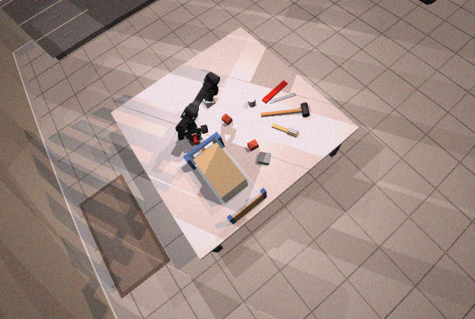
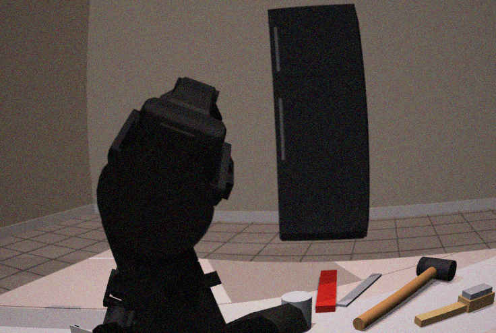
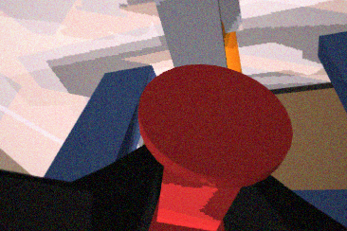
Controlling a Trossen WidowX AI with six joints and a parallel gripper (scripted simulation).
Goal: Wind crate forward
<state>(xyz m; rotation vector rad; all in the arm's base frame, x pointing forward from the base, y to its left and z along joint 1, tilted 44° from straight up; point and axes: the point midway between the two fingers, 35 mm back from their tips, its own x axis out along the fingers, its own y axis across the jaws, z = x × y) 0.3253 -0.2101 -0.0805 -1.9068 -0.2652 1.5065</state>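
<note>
Now: the winch handle 5 cm behind my gripper tip and 3 cm below it. Also, from my gripper tip: clear-panelled cubby: 29 cm ahead, 5 cm to the left, 2 cm below; then grey hand winch: 13 cm behind, 2 cm to the right, 10 cm below; then red knob: 1 cm behind.
</note>
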